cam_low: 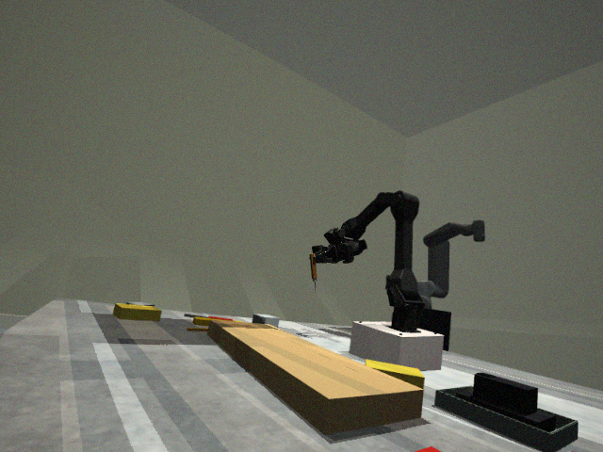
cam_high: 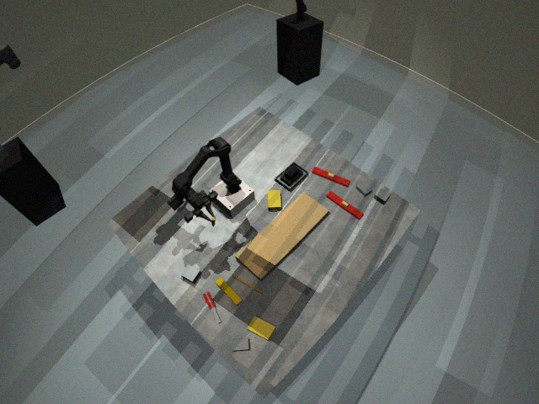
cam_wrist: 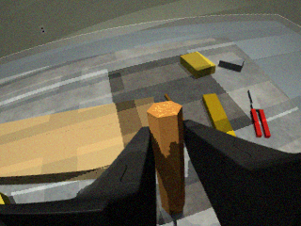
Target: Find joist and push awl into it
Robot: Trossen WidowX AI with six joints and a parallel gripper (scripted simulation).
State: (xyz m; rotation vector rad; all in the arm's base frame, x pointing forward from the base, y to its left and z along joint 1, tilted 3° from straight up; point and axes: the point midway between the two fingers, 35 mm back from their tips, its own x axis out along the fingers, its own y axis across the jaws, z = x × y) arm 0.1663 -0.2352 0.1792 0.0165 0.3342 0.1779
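Right now the awl is 50 mm below my gripper tip and 20 mm behind it. Also, from my gripper tip: pencil (250 mm below, 250 mm ahead, 30 mm to the right); stud finder (540 mm to the left, 210 mm below, 110 mm behind); yellow bar (250 mm below, 230 mm ahead, 120 mm to the right).
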